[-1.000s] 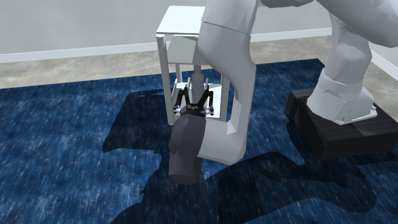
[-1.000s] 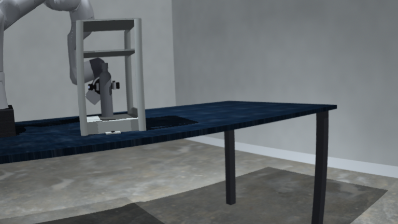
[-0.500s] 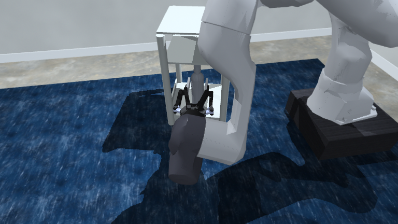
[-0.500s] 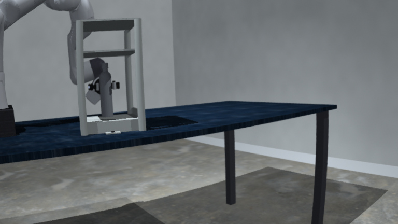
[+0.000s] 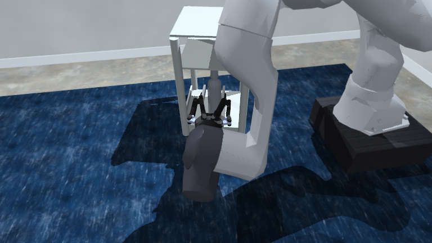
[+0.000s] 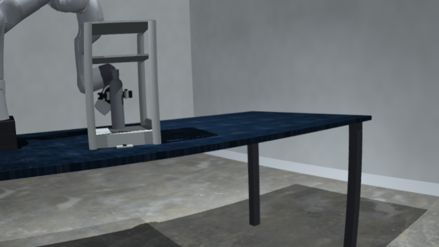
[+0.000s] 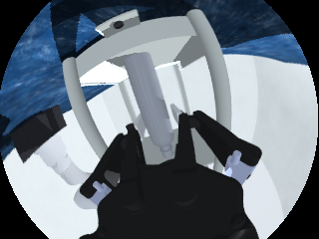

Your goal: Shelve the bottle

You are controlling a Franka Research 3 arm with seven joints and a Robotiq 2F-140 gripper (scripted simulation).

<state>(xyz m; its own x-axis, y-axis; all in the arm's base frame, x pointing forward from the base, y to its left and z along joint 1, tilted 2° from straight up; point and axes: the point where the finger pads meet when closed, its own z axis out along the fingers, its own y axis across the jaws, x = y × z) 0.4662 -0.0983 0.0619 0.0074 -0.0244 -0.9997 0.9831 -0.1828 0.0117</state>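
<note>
Now: hand 10 mm past the white shelving unit, 60 mm to the left of it and 40 mm below it.
</note>
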